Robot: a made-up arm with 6 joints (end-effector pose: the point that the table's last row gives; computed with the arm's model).
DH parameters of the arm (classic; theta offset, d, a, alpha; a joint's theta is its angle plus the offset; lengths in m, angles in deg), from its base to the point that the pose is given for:
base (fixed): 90 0.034 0 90
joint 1: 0 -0.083 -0.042 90
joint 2: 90 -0.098 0.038 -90
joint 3: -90 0.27 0.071 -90
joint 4: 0 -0.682 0.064 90
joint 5: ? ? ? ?
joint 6: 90 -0.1 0.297 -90
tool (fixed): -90 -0.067 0 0
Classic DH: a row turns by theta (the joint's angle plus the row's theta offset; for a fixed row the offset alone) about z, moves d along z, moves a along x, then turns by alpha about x.
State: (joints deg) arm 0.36 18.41 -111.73 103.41 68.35 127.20
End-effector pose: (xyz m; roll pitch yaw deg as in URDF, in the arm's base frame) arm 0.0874 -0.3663 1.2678 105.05 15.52 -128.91
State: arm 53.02 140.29 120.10 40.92 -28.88 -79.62
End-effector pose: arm -0.6915 0.2555 -0.5033 -104.06 -25.74 -70.74
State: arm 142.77 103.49 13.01 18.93 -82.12 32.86
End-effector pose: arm -0.0319 -0.3273 0.1731 -124.55 -27.02 74.90
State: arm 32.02 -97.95 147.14 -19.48 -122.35 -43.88
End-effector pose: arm -0.0665 0.6473 0.1715 -17.54 -53.58 74.66
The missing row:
joint 5: 0 0.018 -0.176 -90
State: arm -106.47 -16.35 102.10 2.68 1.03 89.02
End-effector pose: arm -0.1376 -0.6291 0.5358 21.28 12.36 102.88
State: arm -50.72 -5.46 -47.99 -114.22 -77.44 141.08
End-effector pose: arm -0.1879 0.2036 0.3615 -37.23 -46.11 -40.68
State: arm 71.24 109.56 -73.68 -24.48 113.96 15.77
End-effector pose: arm 0.0100 -0.5554 0.7905 17.72 32.00 -81.33
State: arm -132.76 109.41 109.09 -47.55 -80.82 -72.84
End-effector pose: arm -0.4468 -0.2766 0.7057 78.22 1.61 151.56
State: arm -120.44 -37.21 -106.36 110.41 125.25 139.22
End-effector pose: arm -0.0279 0.8109 -0.6805 -35.09 -15.19 67.15
